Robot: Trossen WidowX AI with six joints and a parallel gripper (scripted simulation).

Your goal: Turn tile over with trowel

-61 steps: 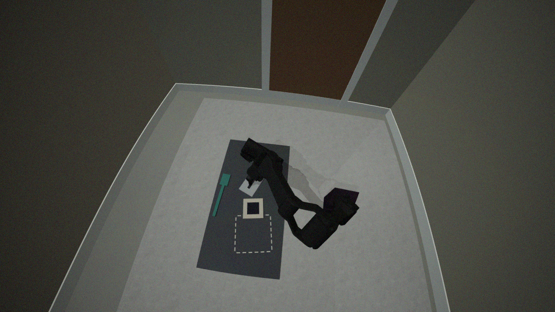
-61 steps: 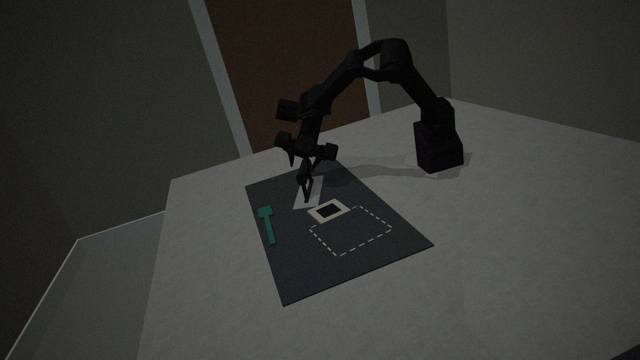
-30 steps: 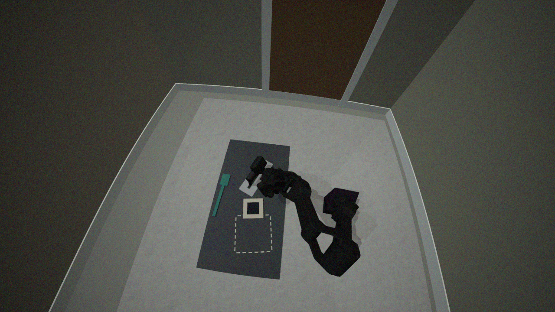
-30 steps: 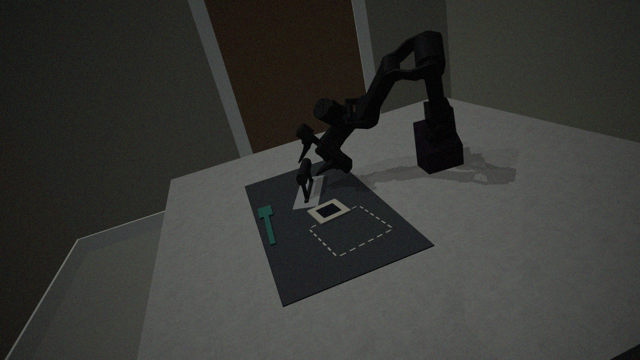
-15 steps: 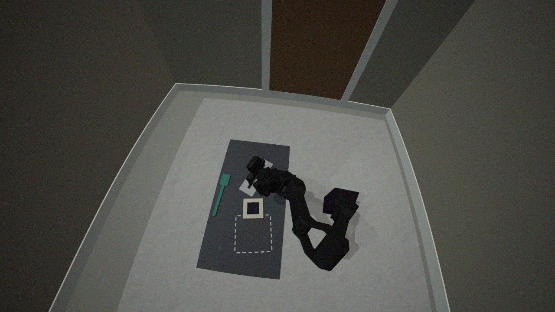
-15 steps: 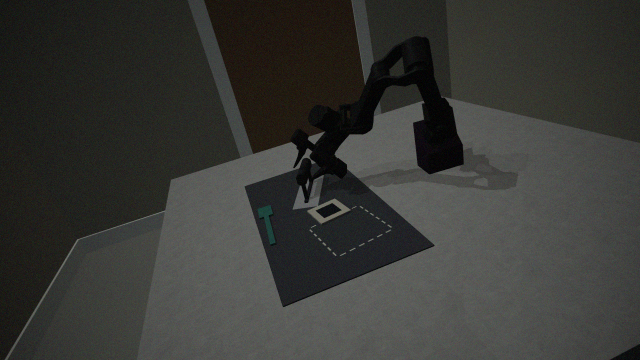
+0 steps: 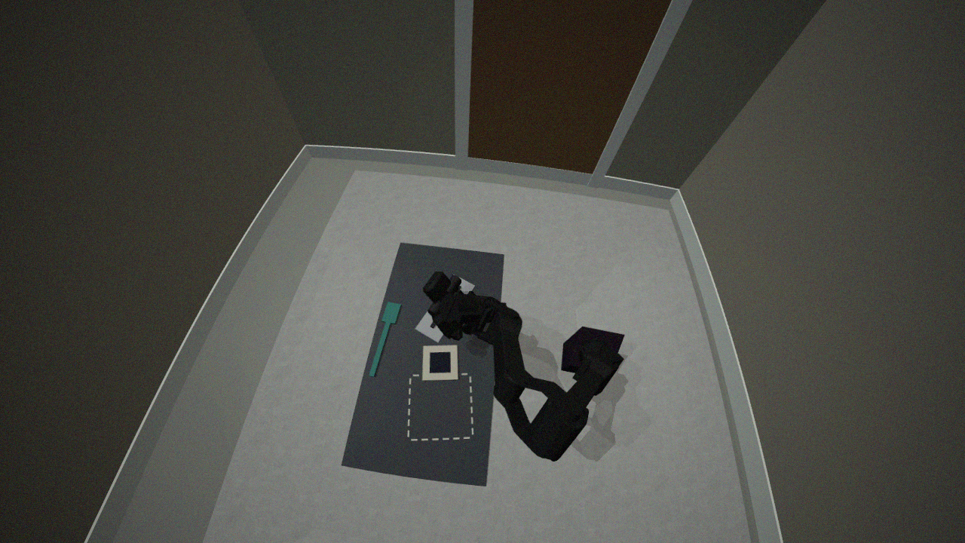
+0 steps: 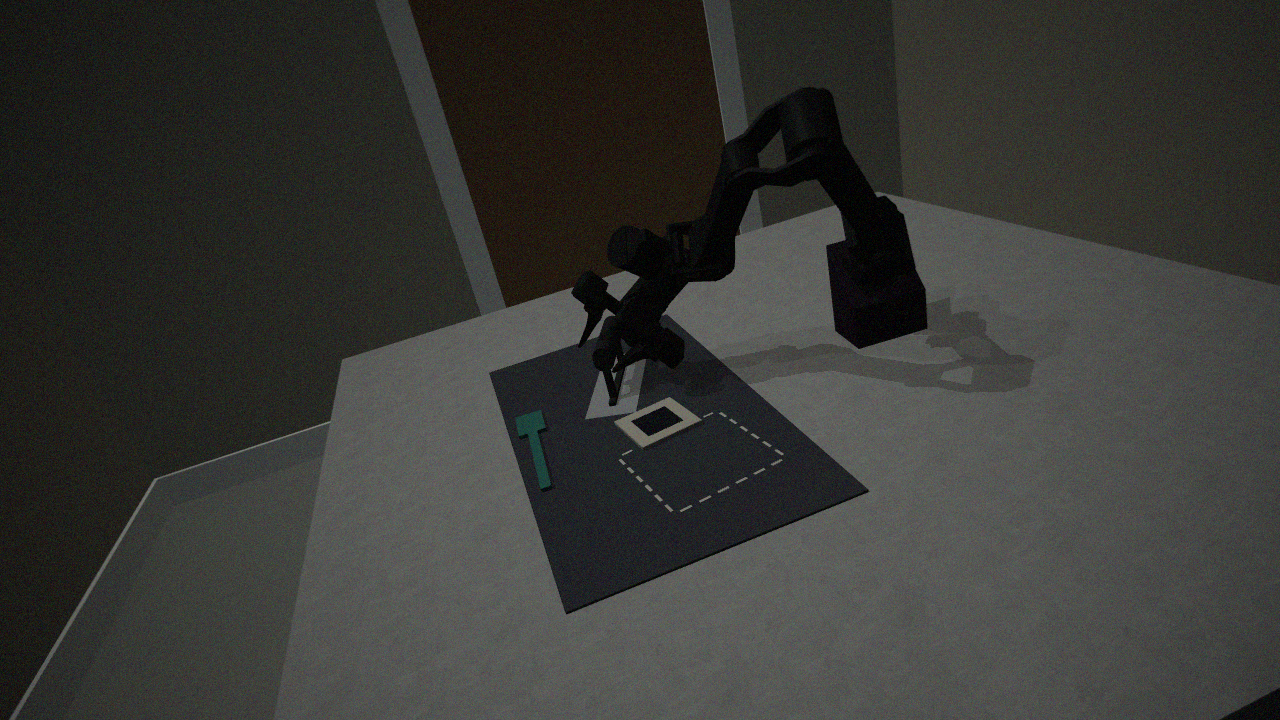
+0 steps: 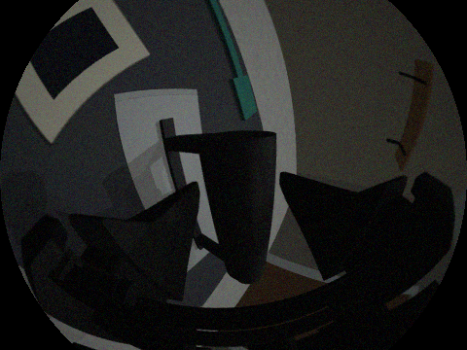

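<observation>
The dark mat is 10 mm behind my gripper tip, 100 mm to the left of it and 80 mm below it. From my gripper tip the other things lie so: green trowel (130 mm ahead, 80 mm to the left, 50 mm below); then tile (30 mm behind, 150 mm to the left, 50 mm below).
</observation>
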